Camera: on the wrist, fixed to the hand. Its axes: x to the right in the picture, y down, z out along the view.
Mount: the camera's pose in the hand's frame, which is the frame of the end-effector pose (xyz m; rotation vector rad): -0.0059 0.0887 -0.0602 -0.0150 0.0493 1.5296
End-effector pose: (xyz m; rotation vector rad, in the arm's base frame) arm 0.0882 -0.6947 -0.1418 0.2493 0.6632 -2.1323
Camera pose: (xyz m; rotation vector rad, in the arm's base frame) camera 0.1586 -0.7010 -0.2226 0.5642 0.2860 -0.6491
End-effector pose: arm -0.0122 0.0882 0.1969 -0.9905 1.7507 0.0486
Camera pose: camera -0.1142 0.1210 0.1905 0.5299 2.1466 0.9855
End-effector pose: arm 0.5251 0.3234 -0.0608 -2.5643 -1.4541 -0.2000
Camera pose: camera 0.5968 0.2602 -0.0119 -2.8113 0.7233 -0.0193
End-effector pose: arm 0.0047 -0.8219 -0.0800 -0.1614 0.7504 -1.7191
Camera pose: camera 0.0506 -0.8016 -0.1749 0.3803 0.6118 -0.2544
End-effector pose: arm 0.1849 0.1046 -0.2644 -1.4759 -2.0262 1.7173
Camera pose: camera 0.2772 0.1331 -0.3112 2.1422 0.3826 -1.1113
